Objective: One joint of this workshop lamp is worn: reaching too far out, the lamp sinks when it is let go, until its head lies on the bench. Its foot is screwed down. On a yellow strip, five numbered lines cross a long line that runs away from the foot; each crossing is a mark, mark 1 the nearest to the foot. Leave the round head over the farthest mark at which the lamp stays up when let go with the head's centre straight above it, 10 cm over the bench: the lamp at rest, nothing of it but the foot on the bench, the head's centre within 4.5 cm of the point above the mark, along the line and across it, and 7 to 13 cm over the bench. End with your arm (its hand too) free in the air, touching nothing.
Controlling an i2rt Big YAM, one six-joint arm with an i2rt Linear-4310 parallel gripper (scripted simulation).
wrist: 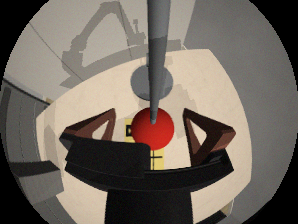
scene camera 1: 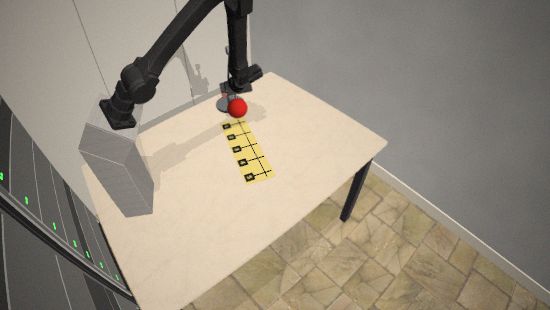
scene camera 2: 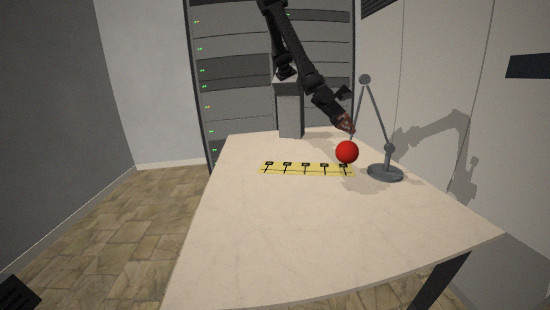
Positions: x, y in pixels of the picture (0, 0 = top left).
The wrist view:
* gripper: 149, 111
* grey lamp foot: 139, 81
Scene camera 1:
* yellow strip: 251, 161
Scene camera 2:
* yellow strip: 271, 167
